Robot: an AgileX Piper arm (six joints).
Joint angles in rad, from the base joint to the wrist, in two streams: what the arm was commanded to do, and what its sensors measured. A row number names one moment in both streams.
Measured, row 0:
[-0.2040, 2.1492, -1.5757, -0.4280, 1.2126, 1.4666]
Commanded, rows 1 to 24:
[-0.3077, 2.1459, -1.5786, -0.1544, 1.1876, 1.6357]
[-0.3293, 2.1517, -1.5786, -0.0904, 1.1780, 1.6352]
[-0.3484, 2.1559, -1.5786, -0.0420, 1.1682, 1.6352]
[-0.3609, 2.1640, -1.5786, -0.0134, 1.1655, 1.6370]
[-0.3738, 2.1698, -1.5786, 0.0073, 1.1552, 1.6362]
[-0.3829, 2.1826, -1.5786, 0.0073, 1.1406, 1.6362]
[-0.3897, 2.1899, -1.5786, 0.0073, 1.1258, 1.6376]
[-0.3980, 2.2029, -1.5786, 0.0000, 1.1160, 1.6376]
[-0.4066, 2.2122, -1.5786, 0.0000, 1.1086, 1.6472]
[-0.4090, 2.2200, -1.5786, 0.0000, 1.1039, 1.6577]
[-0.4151, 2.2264, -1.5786, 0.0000, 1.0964, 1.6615]
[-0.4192, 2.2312, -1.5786, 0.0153, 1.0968, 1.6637]
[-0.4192, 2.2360, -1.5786, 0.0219, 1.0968, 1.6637]
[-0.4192, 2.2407, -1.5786, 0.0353, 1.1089, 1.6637]
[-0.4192, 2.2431, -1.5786, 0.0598, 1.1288, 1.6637]
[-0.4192, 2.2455, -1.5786, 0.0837, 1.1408, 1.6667]
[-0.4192, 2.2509, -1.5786, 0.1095, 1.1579, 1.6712]
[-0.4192, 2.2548, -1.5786, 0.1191, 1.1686, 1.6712]
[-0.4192, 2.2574, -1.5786, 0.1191, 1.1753, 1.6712]
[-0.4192, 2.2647, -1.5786, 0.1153, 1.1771, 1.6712]
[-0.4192, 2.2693, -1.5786, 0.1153, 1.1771, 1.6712]
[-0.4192, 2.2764, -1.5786, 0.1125, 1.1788, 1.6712]
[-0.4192, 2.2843, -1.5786, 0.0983, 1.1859, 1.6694]
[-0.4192, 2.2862, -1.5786, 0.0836, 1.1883, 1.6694]
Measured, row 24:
[-0.4184, 2.2557, -1.5774, 0.1138, 1.1659, 1.6645]
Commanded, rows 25 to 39:
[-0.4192, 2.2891, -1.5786, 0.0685, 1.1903, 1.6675]
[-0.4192, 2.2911, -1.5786, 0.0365, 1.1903, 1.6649]
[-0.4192, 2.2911, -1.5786, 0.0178, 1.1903, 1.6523]
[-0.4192, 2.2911, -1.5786, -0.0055, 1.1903, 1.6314]
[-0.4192, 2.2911, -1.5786, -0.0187, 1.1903, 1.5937]
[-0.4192, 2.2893, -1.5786, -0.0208, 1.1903, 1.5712]
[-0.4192, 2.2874, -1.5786, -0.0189, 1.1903, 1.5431]
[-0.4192, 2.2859, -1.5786, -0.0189, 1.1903, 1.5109]
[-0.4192, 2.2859, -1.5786, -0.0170, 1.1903, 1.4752]
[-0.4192, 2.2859, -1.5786, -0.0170, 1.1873, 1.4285]
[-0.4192, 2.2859, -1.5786, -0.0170, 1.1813, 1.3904]
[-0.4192, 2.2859, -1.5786, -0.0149, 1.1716, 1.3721]
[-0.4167, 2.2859, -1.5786, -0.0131, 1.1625, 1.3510]
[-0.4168, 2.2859, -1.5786, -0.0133, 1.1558, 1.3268]
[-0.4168, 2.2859, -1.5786, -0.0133, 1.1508, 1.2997]
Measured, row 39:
[-0.4184, 2.2655, -1.5883, 0.0124, 1.1895, 1.4065]
